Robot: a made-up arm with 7 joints.
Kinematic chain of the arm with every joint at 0, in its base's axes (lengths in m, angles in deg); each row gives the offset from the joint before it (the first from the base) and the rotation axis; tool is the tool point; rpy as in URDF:
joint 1: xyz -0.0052 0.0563 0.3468 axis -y
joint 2: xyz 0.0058 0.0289 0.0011 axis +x
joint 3: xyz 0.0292 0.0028 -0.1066 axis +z
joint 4: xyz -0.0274 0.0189 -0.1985 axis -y
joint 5: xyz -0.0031 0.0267 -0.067 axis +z
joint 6: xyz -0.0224 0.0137 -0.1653 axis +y
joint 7: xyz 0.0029 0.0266 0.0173 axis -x
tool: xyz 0.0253 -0.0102 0.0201 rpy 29.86 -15 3.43
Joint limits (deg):
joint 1: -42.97..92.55
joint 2: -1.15..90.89
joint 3: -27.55..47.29
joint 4: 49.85..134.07
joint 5: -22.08..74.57
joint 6: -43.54..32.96
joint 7: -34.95..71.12
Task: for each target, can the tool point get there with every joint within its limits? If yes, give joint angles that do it. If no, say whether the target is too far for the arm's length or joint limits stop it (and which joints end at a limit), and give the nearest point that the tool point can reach.
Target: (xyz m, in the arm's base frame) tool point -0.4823 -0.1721 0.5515
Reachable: no: joint limits stop it (at a limit: joint 1, joint 2, joint 4, joint 6, joint 7) | nearest point -0.1579 0.2213 0.4333 | short by 0.523 m
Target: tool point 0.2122 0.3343 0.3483
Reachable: yes | joints 20.37 61.77 -15.31 111.97 -7.19 -35.83 35.00
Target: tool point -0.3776 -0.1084 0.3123
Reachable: no: joint limits stop it (at a limit: joint 1, joint 2, joint 3, joint 4, joint 6, joint 7) | nearest point -0.1565 0.2130 0.3797 | short by 0.396 m
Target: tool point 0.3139 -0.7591 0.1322
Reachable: no: too far | nearest point 0.3021 0.0305 0.1401 | short by 0.790 m
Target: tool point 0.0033 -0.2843 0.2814
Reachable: no: joint limits stop it (at a limit: joint 2, joint 3, joint 4, joint 5, joint 6) | nearest point 0.0276 0.0490 0.0947 | short by 0.383 m
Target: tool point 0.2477 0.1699 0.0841
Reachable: yes | joints 8.99 9.25 -11.95 94.54 7.25 -29.03 -18.65
